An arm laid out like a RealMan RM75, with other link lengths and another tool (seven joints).
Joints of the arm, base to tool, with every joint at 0 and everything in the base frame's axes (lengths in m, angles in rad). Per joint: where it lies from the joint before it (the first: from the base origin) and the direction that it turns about. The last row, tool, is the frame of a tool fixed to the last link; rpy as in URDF.
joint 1: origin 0 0 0.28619 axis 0 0 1
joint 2: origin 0 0 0 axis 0 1 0
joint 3: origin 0 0 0.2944 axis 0 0 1
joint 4: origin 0 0 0 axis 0 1 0
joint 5: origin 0 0 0.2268 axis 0 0 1
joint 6: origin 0 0 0 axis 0 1 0
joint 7: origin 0 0 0.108 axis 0 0 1
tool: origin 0.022 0.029 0.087 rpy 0 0.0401 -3.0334
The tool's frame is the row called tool.
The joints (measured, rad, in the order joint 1, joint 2, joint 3, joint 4, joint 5, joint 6, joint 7), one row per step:
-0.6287 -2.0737 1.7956 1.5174 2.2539 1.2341 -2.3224
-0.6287 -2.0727 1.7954 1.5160 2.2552 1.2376 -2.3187
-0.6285 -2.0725 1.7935 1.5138 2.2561 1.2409 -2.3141
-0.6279 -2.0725 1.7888 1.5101 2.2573 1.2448 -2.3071
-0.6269 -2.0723 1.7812 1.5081 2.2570 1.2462 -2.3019
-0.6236 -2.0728 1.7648 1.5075 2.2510 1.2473 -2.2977
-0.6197 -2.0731 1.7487 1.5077 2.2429 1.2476 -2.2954
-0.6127 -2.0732 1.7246 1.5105 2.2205 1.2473 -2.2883
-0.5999 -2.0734 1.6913 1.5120 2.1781 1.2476 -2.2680
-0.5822 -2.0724 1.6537 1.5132 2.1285 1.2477 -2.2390
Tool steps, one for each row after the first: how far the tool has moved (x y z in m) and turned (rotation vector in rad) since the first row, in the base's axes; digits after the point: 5 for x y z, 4 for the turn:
-0.00144 -0.00005 0.00006 -0.0016 0.0053 -0.0020
-0.00278 0.00013 0.00019 -0.0028 0.0093 -0.0031
-0.00467 0.00093 0.00067 -0.0030 0.0133 -0.0035
-0.00559 0.00256 0.00202 0.0004 0.0122 -0.0019
-0.00547 0.00533 0.00521 0.0068 0.0006 0.0072
-0.00501 0.00789 0.00856 0.0130 -0.0136 0.0181
-0.00272 0.01045 0.01411 0.0176 -0.0433 0.0313
0.00001 0.01242 0.02189 0.0169 -0.0902 0.0458
0.00138 0.01466 0.03151 0.0185 -0.1428 0.0584

